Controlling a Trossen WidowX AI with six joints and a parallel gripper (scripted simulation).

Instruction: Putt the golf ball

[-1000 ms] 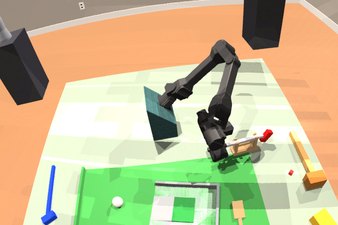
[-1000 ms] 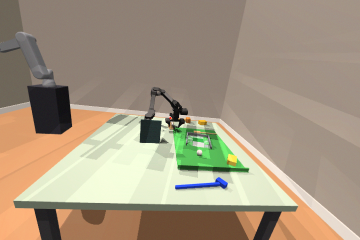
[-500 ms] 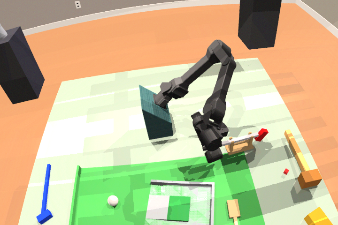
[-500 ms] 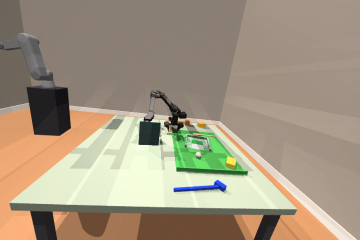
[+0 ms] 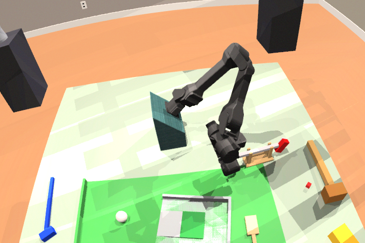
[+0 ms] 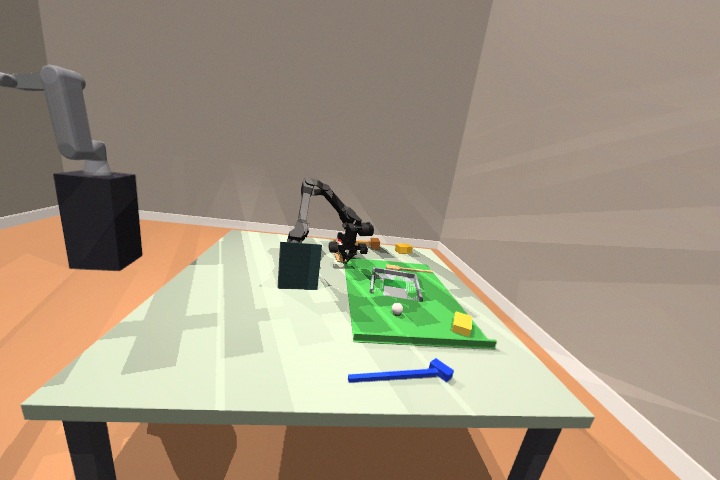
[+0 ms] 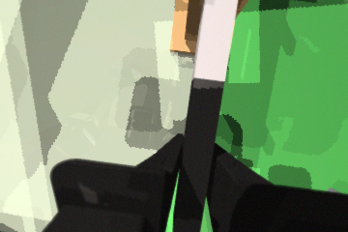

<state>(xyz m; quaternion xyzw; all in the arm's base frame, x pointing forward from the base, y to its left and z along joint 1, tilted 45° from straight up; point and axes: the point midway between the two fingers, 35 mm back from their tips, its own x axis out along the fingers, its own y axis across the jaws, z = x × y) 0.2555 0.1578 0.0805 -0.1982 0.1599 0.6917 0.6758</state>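
Right now the red putter is 1 cm behind my gripper tip, 11 cm to the left of it and 3 cm above it. The rest, counted from my gripper tip: wooden paddle (32 cm ahead, 1 cm to the left, 2 cm below); then wooden rack (1 cm behind, 13 cm to the left); then red cube (17 cm ahead, 28 cm to the left, 2 cm below).
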